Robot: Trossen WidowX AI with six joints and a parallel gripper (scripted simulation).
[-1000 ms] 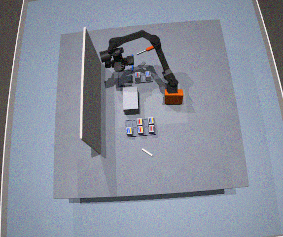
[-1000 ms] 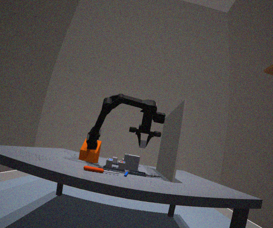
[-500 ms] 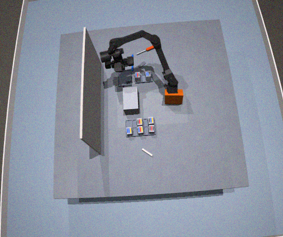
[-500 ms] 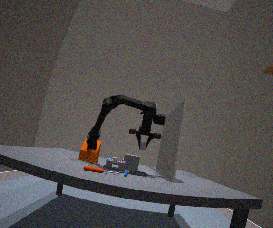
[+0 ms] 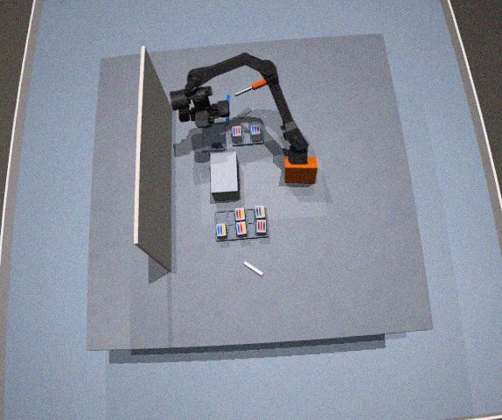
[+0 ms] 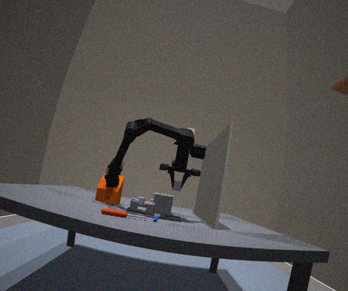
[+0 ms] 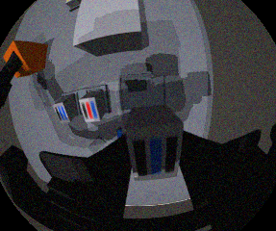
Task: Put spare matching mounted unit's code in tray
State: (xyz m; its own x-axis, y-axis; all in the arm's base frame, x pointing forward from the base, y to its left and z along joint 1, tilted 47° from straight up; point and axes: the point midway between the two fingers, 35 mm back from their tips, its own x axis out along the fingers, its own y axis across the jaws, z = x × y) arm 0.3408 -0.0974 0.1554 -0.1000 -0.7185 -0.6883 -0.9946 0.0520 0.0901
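My gripper tip is 140 mm above the tray and 10 mm past it. Also, from my gripper tip: mounted unit: 200 mm to the left, 90 mm below, 50 mm behind; blue pen: 140 mm below, 130 mm to the right, 70 mm behind; grey spare: 20 mm above.
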